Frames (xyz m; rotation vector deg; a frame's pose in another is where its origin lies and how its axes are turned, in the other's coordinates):
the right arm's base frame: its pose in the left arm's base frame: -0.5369 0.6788 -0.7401 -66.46 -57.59 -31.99
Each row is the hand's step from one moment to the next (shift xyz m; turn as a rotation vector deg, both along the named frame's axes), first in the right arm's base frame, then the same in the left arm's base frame.
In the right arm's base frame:
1: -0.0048 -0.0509 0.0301 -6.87 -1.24 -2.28
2: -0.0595 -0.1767 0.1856 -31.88 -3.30 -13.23
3: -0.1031 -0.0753 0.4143 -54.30 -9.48 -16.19
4: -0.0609 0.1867 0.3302 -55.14 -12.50 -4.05
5: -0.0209 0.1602 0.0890 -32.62 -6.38 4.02
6: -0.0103 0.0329 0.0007 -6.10 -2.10 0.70
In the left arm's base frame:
1: -0.0540 0.0102 0.0224 -3.44 -3.39 -5.53
2: -0.2366 0.1056 0.0453 -13.04 -17.38 -27.02
3: -0.2571 0.3480 -0.0278 -27.58 -25.01 -43.76
4: 0.0039 0.3638 -0.1233 -34.73 -14.82 -42.27
5: 0.0874 0.1349 -0.0905 -22.02 -2.44 -25.11
6: 0.0214 0.0106 -0.0249 -4.83 -0.81 -4.26

